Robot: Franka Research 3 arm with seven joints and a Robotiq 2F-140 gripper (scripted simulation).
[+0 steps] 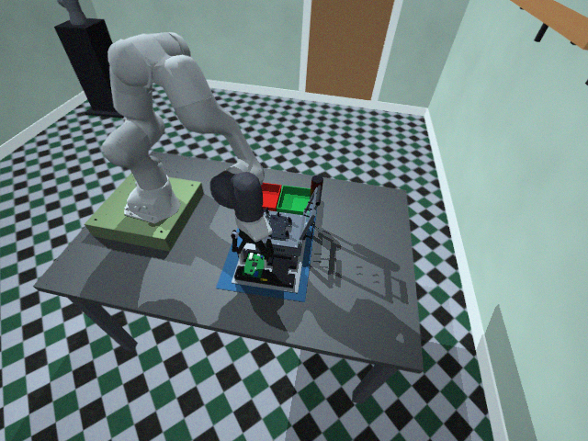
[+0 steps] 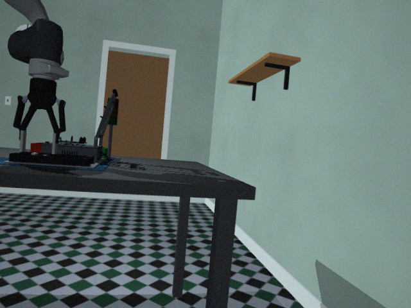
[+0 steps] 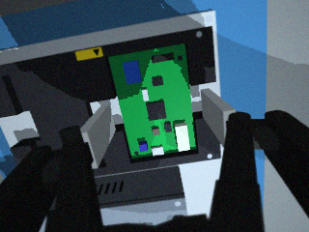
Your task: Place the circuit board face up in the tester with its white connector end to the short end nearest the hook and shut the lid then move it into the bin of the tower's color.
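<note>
Right now my hand is 40 mm above the green circuit board. From my hand the other things lie so: tester lid: 190 mm ahead, 160 mm to the left, 130 mm above; tester plate: 170 mm to the left, 70 mm ahead, 10 mm above; black latch hook: 230 mm to the left, 30 mm above, 10 mm ahead.
</note>
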